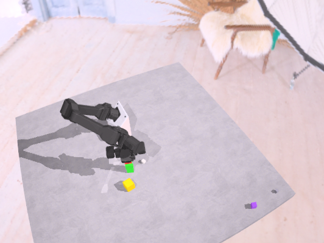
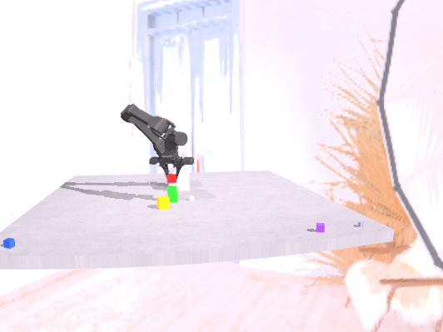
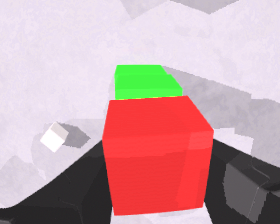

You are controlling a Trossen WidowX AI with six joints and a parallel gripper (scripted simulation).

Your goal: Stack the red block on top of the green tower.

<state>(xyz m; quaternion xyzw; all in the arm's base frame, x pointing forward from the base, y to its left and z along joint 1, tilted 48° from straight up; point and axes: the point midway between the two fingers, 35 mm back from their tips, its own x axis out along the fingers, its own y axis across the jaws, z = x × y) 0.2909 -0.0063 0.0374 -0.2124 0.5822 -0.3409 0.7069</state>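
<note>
My gripper tip is 9 cm above the white cube, 8 cm to the right of it and 2 cm past it. From my gripper tip the other things lie so: red block (1 cm above); then yellow block (10 cm ahead, 7 cm below, 4 cm to the right); then purple cube (47 cm to the left, 47 cm ahead, 8 cm below).
</note>
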